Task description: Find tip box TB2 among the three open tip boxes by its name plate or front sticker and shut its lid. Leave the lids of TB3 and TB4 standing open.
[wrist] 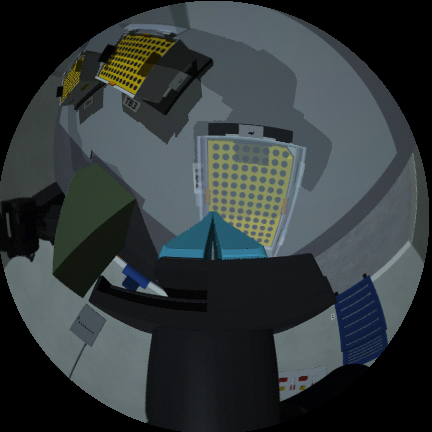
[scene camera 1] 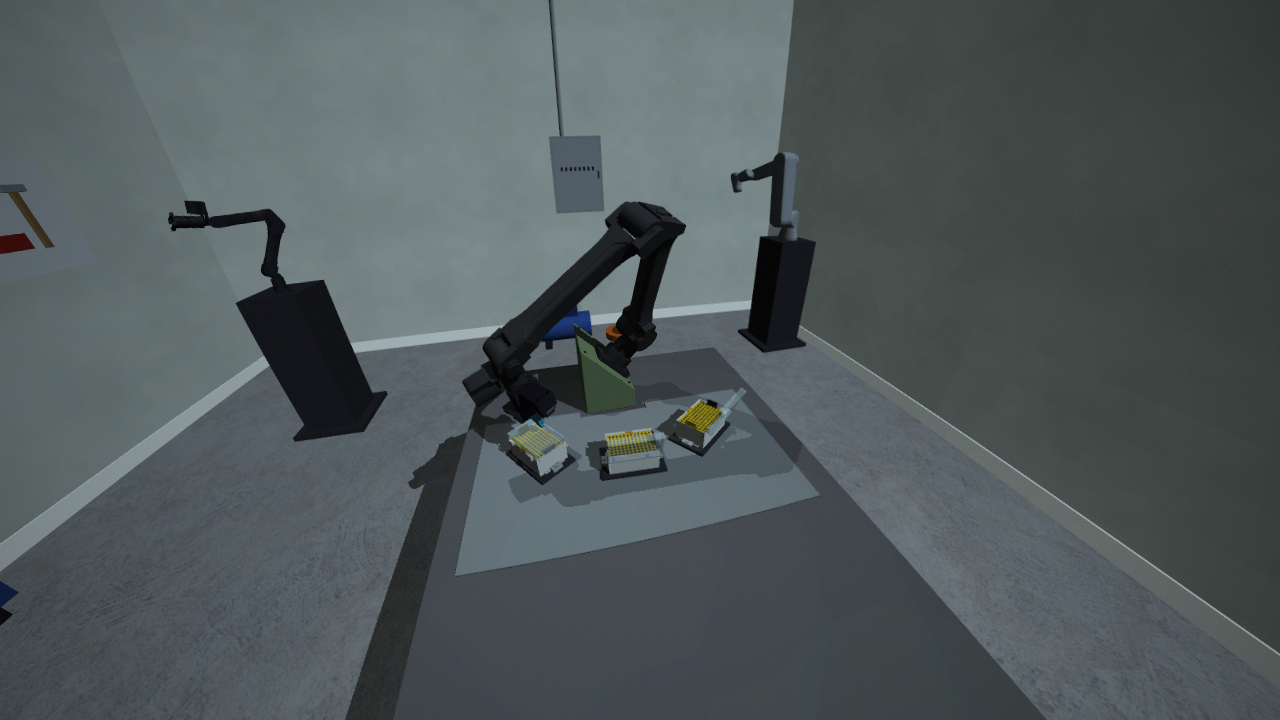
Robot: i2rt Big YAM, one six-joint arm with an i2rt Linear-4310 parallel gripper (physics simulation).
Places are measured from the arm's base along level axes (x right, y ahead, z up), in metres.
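Pixels of known places: gripper, fingertip midpoint: (wrist: 212, 216) (scene camera 1: 541, 426); arm's base at its link origin: (wrist: 70, 225) (scene camera 1: 610, 362).
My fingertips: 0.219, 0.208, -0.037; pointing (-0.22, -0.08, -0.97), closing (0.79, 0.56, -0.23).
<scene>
For each thing: its top centre in the pictures, then the offset to it from my fingertips, as dx, dy, dz. "spot": a spot on its surface instead. Level surfaces: height alone.
- Tip box TB2 at its top centre: (wrist: 231, 207) (scene camera 1: 539, 432) +0.007, +0.020, +0.000
- readable plate at a spot on its surface: (wrist: 131, 103) spot: -0.210, +0.031, -0.076
- TB4 at its top centre: (scene camera 1: 702, 410) -0.414, +0.047, -0.003
- light grey mat at its surface level: dz -0.078
Tip box TB2 (scene camera 1: 539, 450) (wrist: 247, 185) is the left box in the scene view. Its clear lid lies down over the yellow tip rack. Its side plate (wrist: 197, 178) is too oblique to read. My gripper (scene camera 1: 539, 421) (wrist: 212, 216) is shut and empty, with its teal fingertips at the arm-side end of TB2's lid; contact cannot be told. TB3 (scene camera 1: 631, 454) (wrist: 135, 62), with a readable plate (wrist: 131, 103), is in the middle, its lid standing open on the far side from the arm. TB4 (scene camera 1: 702, 422) (wrist: 75, 80) is at the right, its lid (scene camera 1: 735, 400) raised.
The boxes stand on a light grey mat (scene camera 1: 626, 523). A green wedge-shaped bracket (scene camera 1: 601, 380) (wrist: 95, 215) stands at the arm's base, behind the boxes. TB3 stands beside TB2, with a gap between them. Two other arms stand on black pedestals (scene camera 1: 308, 358) (scene camera 1: 781, 291) off the table.
</scene>
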